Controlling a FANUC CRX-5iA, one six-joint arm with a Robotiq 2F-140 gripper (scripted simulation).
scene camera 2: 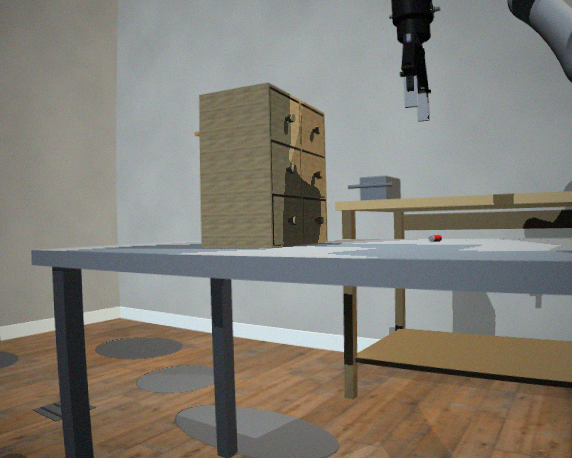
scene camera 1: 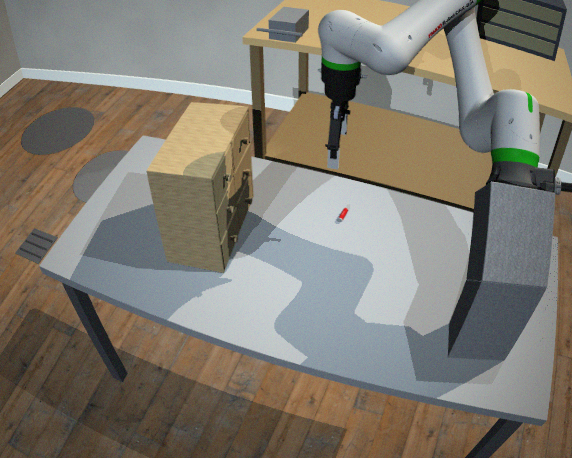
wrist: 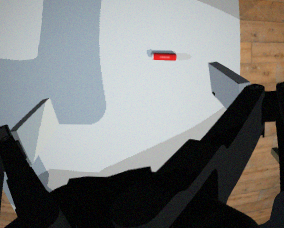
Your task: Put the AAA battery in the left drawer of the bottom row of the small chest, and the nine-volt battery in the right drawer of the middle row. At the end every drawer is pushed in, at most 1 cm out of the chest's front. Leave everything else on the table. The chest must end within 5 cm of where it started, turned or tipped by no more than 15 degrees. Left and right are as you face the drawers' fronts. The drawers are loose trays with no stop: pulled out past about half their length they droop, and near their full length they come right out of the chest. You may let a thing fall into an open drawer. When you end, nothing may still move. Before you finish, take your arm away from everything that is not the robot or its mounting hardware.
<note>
I see my gripper (scene camera 2: pixel 417 114), a small wooden chest (scene camera 2: pixel 235 136), a drawer (scene camera 2: pixel 314 181) and a drawer (scene camera 2: pixel 286 212).
The small wooden chest shows as well in scene camera 1 (scene camera 1: pixel 180 176). My gripper shows as well in scene camera 1 (scene camera 1: pixel 337 149) and in the wrist view (wrist: pixel 129 94). The wrist view misses the small wooden chest: it is out of frame.
</note>
